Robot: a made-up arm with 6 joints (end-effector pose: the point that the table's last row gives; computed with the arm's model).
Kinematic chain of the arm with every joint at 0, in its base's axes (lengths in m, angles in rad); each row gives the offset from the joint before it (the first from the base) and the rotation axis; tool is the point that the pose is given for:
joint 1: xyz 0 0 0.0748 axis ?
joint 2: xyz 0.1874 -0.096 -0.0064 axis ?
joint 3: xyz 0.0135 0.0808 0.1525 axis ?
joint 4: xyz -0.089 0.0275 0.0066 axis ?
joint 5: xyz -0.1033 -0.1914 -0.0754 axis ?
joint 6: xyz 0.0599 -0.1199 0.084 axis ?
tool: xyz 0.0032 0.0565 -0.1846
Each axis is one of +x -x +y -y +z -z.
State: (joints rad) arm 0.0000 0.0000 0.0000 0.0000 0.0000 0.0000
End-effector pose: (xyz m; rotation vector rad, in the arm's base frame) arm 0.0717 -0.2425 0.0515 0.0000 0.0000 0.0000
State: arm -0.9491 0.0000 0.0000 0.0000 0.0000 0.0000
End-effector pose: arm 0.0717 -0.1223 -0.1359 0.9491 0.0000 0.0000
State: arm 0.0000 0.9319 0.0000 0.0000 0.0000 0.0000
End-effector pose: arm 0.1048 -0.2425 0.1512 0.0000 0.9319 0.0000
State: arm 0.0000 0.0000 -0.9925 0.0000 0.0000 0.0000
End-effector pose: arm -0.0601 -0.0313 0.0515 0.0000 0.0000 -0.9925
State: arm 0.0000 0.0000 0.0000 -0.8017 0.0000 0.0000
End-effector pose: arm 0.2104 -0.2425 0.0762 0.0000 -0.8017 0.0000
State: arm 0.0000 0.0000 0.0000 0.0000 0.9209 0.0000
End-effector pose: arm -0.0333 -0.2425 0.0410 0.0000 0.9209 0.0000
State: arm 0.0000 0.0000 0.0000 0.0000 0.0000 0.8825
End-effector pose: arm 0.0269 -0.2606 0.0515 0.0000 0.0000 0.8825
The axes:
joint 1: -x
joint 2: +y
joint 3: +z
joint 4: +y
joint 5: +y
joint 6: +z

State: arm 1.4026 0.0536 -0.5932 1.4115 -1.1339 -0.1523
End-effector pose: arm -0.0342 0.1152 0.2234 -1.2776 -0.2462 -0.8396
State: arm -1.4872 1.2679 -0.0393 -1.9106 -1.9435 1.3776
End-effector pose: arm 0.3248 -0.1124 -0.1995 -0.7514 -1.5692 -0.8466
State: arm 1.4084 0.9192 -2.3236 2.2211 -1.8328 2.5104
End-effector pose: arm 0.2400 0.2721 -0.1678 -1.0448 0.5287 -0.3784
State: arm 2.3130 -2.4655 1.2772 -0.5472 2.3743 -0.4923
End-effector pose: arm 0.0718 0.3058 0.2425 2.2621 1.7674 -0.3906
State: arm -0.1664 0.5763 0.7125 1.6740 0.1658 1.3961
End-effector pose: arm 0.3465 -0.4188 0.2459 1.2567 2.3446 1.5157
